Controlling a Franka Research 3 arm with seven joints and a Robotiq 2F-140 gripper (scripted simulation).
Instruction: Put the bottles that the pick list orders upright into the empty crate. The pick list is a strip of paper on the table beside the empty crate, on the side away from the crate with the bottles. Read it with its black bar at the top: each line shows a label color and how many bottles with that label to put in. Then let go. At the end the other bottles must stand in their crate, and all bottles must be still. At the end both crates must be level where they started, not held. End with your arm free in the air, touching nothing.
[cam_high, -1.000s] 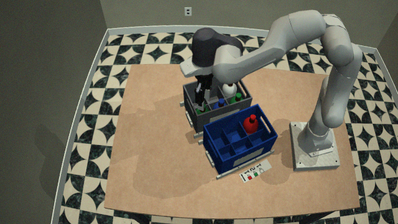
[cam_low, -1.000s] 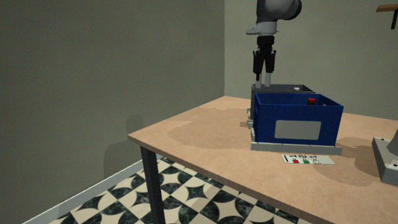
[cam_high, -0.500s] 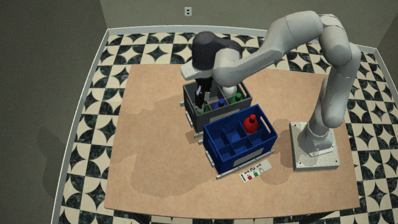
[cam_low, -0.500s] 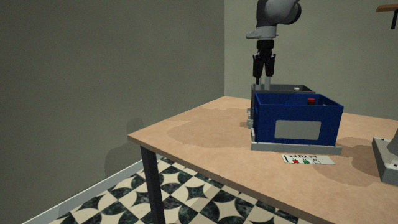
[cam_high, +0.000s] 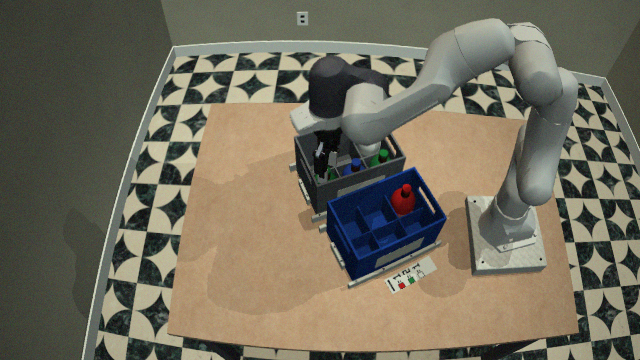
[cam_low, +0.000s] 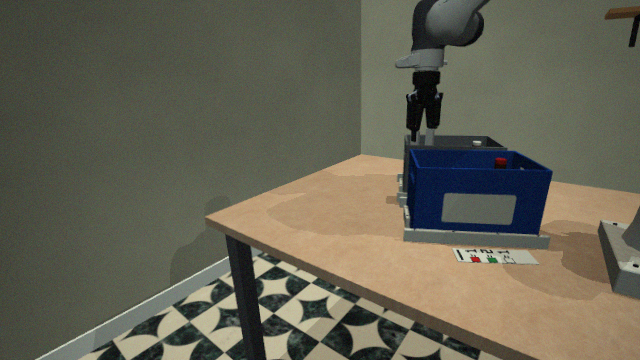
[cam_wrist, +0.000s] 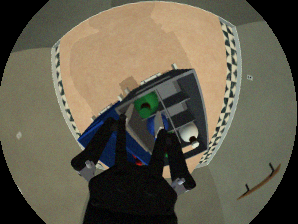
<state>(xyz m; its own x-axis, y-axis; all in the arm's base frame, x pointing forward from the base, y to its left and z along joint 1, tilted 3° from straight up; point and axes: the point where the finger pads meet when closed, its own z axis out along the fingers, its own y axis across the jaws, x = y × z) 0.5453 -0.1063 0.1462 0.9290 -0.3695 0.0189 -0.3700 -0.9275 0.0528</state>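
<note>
Right now my hand is 90 mm above the blue bottle, 80 mm past it and 30 mm to the left of it. The rest, counted from my hand: white bottle 160 mm to the right, 130 mm behind, 90 mm below; blue crate 160 mm behind, 130 mm to the left, 100 mm below; grey crate 100 mm below, 80 mm to the right, 60 mm behind.
</note>
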